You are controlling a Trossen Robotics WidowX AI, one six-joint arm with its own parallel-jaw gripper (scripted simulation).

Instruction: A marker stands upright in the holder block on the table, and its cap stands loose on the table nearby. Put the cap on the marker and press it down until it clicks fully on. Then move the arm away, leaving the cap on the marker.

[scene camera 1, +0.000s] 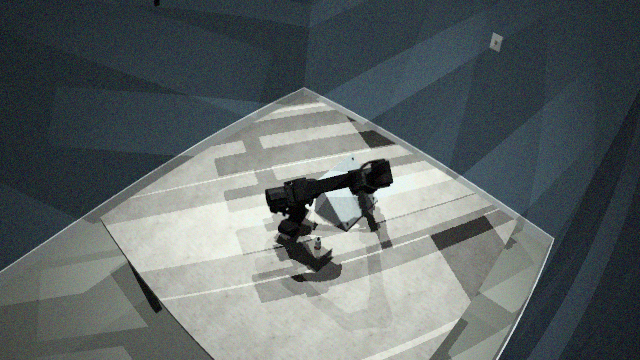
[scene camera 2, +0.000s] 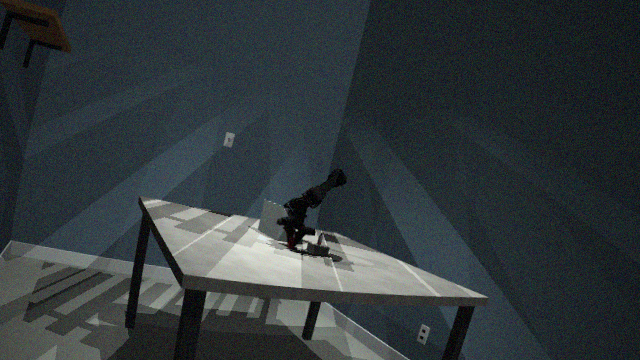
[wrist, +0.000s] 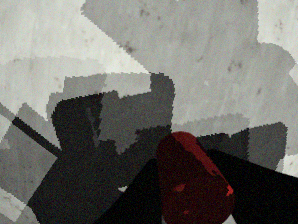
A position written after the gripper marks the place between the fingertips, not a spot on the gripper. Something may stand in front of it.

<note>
In view: the gripper [scene camera 1: 295, 229].
The gripper is seen too in the wrist view [wrist: 182, 161].
</note>
